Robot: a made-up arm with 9 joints.
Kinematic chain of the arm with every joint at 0, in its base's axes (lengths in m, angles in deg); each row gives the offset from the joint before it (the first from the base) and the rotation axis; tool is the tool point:
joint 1: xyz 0 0 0.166 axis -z
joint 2: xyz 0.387 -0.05 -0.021 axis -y
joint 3: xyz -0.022 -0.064 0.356 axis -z
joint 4: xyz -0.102 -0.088 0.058 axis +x
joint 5: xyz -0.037 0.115 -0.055 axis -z
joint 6: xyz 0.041 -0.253 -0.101 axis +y
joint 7: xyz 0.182 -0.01 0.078 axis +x
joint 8: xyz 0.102 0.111 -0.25 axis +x
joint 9: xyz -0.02 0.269 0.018 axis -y
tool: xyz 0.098 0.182 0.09
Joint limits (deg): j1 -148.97..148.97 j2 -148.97..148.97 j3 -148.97..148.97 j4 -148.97..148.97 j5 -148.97..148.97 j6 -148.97..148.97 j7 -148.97..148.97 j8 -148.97..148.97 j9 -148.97..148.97
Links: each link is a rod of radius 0.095 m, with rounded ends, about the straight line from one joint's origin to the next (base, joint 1, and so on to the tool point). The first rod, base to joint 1, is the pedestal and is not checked.
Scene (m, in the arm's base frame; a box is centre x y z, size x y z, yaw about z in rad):
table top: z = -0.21
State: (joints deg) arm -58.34 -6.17 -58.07 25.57 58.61 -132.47 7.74 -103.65 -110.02
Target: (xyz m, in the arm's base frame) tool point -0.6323 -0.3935 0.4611
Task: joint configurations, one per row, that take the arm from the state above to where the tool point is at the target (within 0.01 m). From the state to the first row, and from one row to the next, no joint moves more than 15 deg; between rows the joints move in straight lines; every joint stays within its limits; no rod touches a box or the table.
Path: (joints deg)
1: -47.05 1.86 -47.13 21.17 67.57 -136.60 -0.20 -108.24 -109.20
2: -35.76 9.89 -36.19 16.76 76.54 -140.72 -8.14 -112.82 -108.38
3: -24.47 17.92 -25.25 12.36 85.50 -144.84 -16.08 -117.41 -107.56
4: -13.17 25.94 -14.31 7.95 94.47 -148.97 -24.02 -121.99 -106.74

